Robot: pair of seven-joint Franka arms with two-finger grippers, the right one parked.
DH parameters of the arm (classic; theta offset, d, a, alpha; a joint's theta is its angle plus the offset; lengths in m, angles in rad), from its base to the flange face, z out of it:
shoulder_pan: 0 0.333 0 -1.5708
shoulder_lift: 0 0 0 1.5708
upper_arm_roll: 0 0.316 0.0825 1.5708
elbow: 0 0 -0.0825 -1.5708
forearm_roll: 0 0.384 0 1.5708
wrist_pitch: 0 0 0.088 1.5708
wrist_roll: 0 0.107 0 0
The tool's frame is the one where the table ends.
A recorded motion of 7 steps. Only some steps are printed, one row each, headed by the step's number.
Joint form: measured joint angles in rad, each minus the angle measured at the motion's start. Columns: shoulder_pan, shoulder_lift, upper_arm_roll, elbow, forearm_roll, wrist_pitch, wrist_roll.
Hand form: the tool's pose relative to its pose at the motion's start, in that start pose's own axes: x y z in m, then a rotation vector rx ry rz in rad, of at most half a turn. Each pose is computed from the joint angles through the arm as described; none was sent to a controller.
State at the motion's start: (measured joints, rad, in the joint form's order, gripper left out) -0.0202 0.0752 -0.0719 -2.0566 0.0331 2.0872 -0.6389
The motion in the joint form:
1: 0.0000 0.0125 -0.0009 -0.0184 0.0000 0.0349 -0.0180
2: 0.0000 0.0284 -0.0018 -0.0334 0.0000 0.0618 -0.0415
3: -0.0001 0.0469 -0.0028 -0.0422 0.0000 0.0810 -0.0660
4: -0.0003 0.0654 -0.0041 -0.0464 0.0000 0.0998 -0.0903
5: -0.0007 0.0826 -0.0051 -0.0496 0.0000 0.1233 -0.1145
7: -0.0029 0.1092 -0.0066 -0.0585 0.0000 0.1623 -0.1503
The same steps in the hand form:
1: -0.0001 0.0010 0.0123 -0.0036 0.0024 -0.0163
2: -0.0004 0.0020 0.0256 -0.0027 -0.0018 -0.0381
3: -0.0002 0.0033 0.0381 0.0008 -0.0093 -0.0608
4: 0.0005 0.0052 0.0486 0.0019 -0.0134 -0.0831
5: 0.0018 0.0074 0.0576 -0.0014 -0.0121 -0.1055
7: 0.0021 0.0109 0.0729 -0.0058 -0.0112 -0.1369

